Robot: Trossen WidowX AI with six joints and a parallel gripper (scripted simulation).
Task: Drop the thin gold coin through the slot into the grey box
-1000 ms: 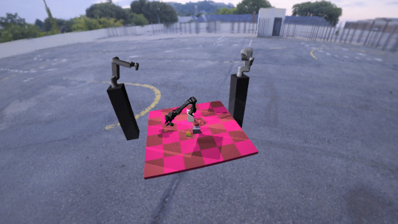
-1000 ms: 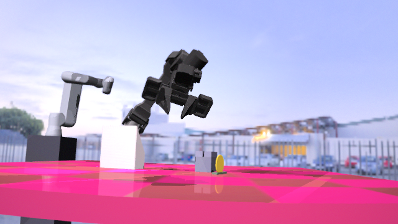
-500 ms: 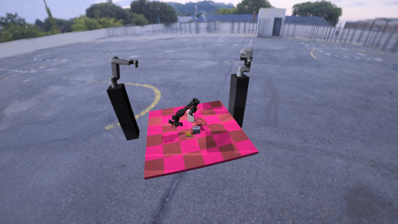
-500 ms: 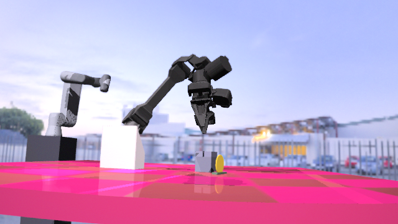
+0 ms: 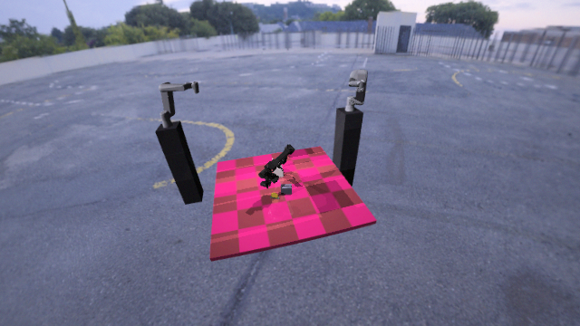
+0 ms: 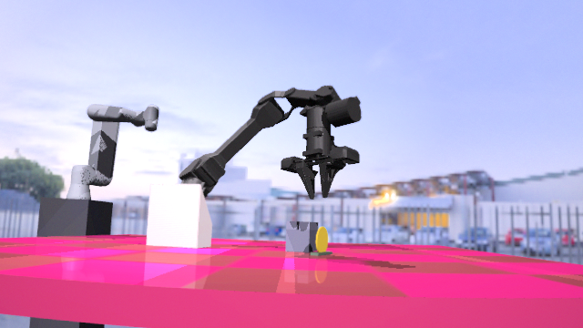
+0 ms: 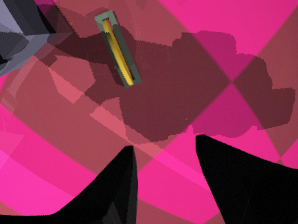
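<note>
Now: gripper tip 9 cm above the gold coin, 4 cm to the right of it and 1 cm short of it.
</note>
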